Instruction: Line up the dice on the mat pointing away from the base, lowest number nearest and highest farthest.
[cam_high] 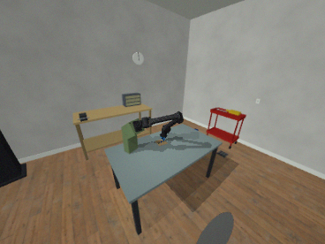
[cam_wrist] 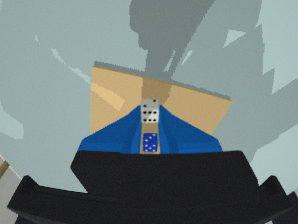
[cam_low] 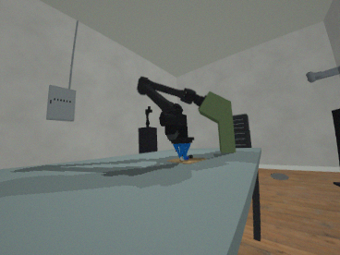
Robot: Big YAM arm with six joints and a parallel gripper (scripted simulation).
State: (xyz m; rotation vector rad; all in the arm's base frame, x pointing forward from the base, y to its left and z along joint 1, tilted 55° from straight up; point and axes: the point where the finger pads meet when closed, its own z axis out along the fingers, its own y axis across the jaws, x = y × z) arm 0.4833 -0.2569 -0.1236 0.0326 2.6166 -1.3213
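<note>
My hand is right at the white die. The rest, counted from my hand: blue die 40 mm behind, 10 mm below; then black die 90 mm behind, 10 mm to the left, 10 mm below; then tan mat 40 mm behind, 20 mm below.
</note>
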